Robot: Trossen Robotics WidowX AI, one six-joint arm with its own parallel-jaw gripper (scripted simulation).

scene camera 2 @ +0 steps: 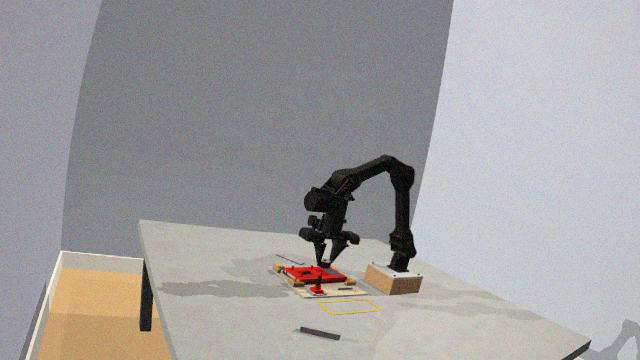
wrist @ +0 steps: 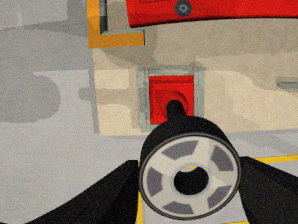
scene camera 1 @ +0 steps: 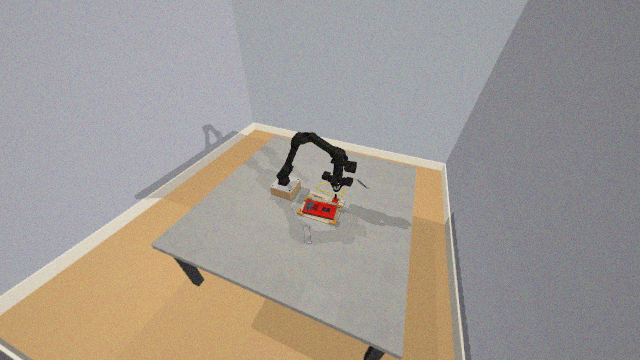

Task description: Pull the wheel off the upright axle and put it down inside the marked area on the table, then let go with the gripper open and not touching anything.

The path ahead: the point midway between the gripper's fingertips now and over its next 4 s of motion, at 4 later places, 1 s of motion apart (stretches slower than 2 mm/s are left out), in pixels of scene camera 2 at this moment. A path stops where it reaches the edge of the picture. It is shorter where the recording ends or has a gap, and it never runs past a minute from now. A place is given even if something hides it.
My gripper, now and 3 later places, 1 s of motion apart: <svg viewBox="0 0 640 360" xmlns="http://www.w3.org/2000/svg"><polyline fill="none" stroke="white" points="324,263 356,273 351,302 371,267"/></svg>
